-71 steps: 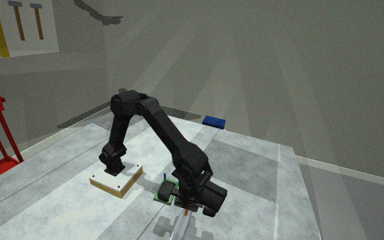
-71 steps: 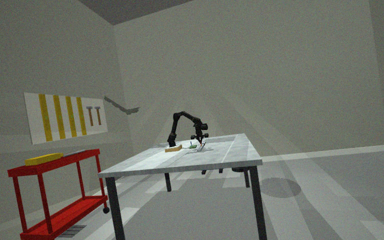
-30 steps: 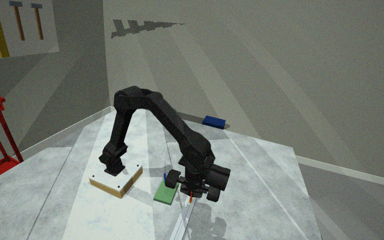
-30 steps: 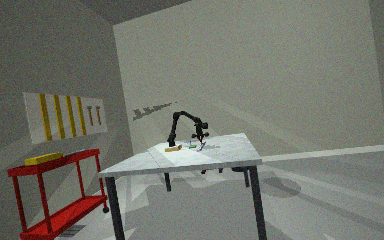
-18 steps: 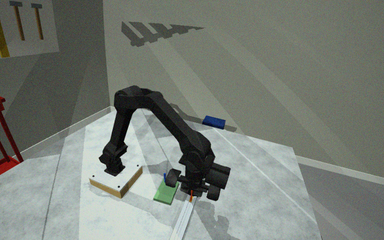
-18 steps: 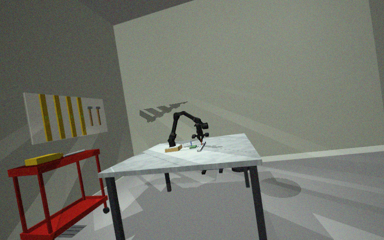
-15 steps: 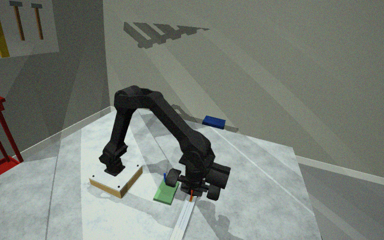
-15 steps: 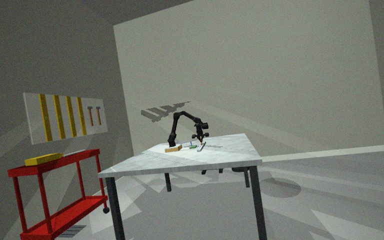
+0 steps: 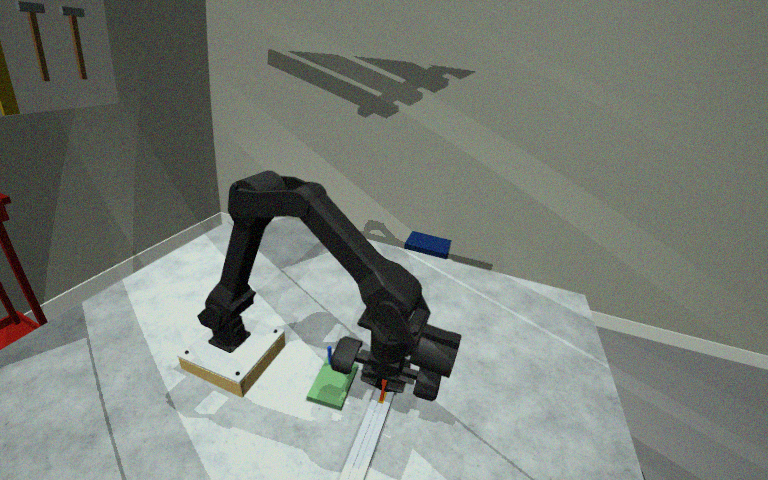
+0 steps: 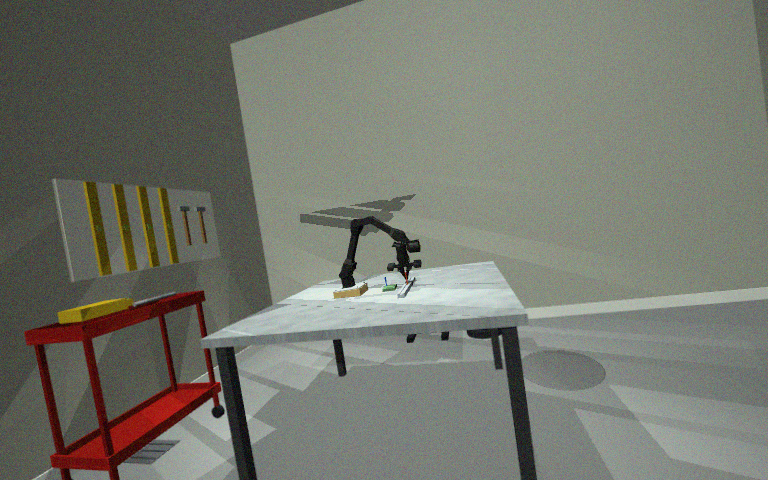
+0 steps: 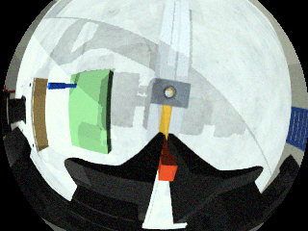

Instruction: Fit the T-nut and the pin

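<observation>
Right now the brass T-nut is 20 mm to the left of my gripper tip. From my gripper tip the other things lie so: aluminum rail: 30 mm below, 20 mm to the left; blue pin: 130 mm behind, 30 mm to the left, 20 mm below; green tray: 120 mm behind, 40 mm below, 10 mm to the left.
</observation>
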